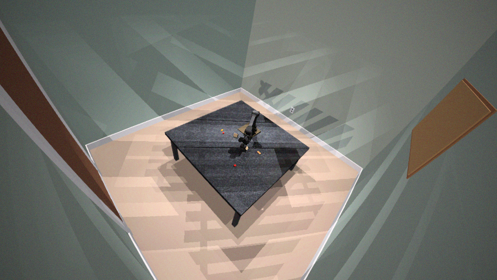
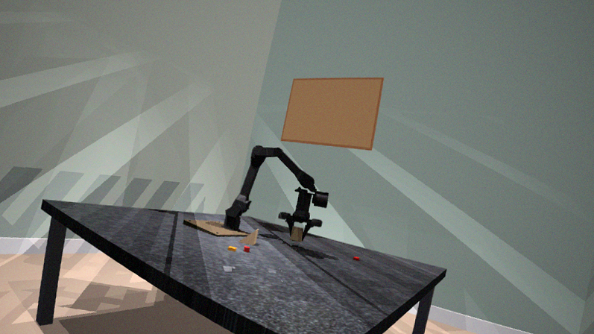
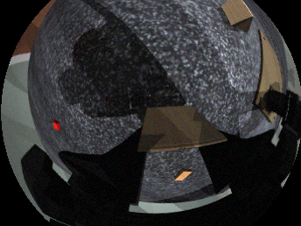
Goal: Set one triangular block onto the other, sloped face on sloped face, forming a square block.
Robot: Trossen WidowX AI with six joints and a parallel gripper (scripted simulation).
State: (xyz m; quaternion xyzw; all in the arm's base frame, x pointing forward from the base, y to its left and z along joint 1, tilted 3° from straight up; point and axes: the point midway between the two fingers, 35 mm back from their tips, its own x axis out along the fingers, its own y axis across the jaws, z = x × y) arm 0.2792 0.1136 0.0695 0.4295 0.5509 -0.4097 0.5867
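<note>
Right now my gripper tip is 1 cm below the tan triangular block. The rest, counted from my gripper tip: red cube: 35 cm to the right, 3 cm below; then orange piece: 2 cm behind, 40 cm to the right, 3 cm below.
</note>
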